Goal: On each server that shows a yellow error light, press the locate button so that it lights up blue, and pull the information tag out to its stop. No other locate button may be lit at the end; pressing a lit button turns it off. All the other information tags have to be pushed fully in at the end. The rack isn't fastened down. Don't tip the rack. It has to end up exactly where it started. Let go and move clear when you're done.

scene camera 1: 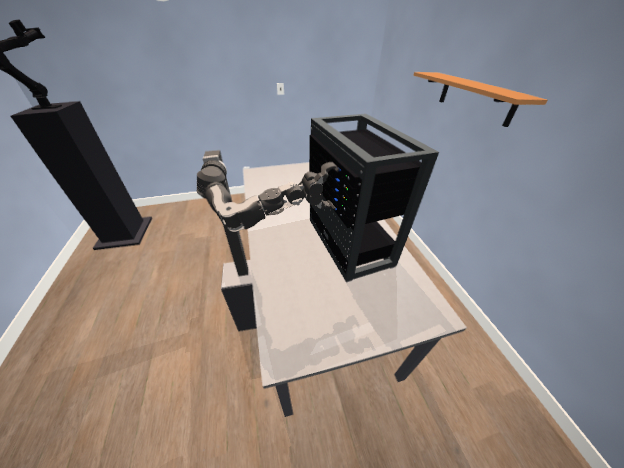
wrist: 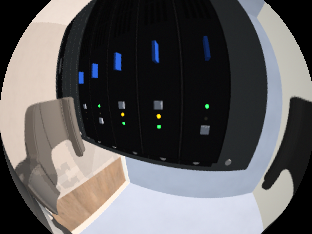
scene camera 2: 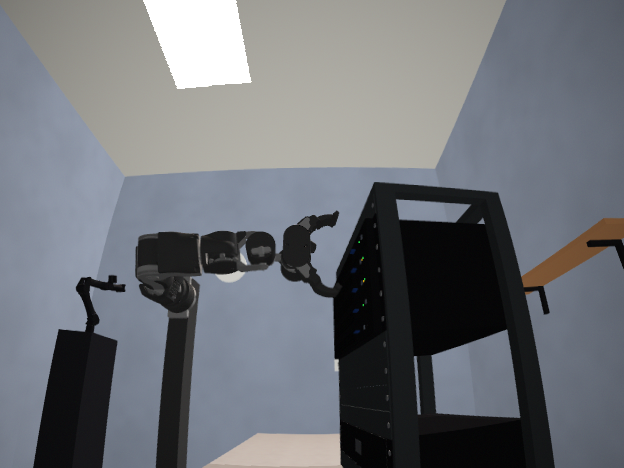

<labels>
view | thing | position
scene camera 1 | arm post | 234,240
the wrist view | my gripper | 154,142
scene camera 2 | my gripper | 338,253
</labels>
